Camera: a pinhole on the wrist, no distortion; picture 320 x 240 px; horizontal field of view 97.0 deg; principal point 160.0 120.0 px. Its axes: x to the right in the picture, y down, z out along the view. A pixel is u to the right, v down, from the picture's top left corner.
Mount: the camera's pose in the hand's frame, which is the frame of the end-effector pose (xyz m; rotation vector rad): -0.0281 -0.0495 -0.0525 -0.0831 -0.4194 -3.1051
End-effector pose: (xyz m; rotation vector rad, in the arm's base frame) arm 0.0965 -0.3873 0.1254 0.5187 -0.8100 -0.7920
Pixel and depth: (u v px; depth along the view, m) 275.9 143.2 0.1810
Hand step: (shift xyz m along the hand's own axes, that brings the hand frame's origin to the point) -0.1663 -0.0301 0.1376
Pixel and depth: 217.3 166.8 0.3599
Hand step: -0.1533 -0.0687 0.3333
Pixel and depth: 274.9 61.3 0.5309
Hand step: -0.4342 0.3036 0.4234
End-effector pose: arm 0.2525 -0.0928 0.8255 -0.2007 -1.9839 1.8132
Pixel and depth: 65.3 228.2 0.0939
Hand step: 0.0405 -0.0938 0.0536
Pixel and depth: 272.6 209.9 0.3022
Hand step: -0.2498 -0.1544 0.3022
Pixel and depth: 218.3 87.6 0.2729
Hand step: -0.1271 0.0831 0.1997
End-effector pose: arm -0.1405 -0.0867 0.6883 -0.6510 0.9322 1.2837
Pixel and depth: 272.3 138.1 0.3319
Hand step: -0.2733 -0.0024 0.2924
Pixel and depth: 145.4 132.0 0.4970
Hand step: 0.0493 0.0417 0.4344
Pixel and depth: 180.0 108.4 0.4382
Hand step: -0.0678 0.1014 0.3632
